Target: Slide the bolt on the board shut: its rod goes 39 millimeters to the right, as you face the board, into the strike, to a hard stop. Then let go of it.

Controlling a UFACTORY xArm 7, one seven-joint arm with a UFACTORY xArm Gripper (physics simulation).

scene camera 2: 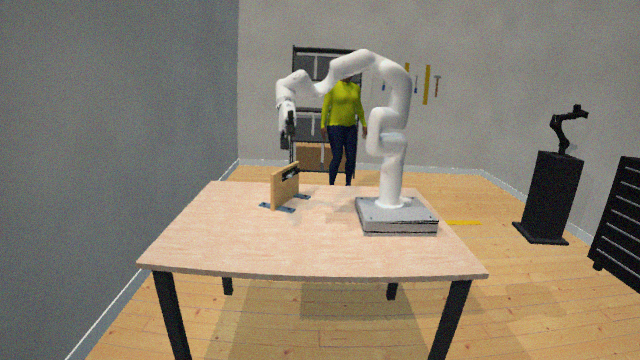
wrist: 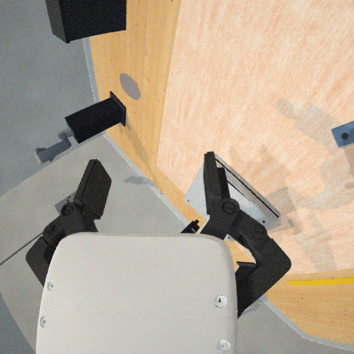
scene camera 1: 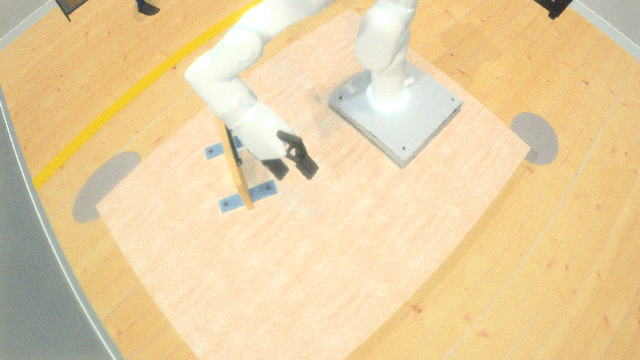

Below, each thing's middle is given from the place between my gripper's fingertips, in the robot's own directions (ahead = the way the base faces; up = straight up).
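Labels:
From my hand, the upright wooden board [scene camera 1: 246, 196] is 26 cm below, 26 cm to the right and 7 cm ahead.

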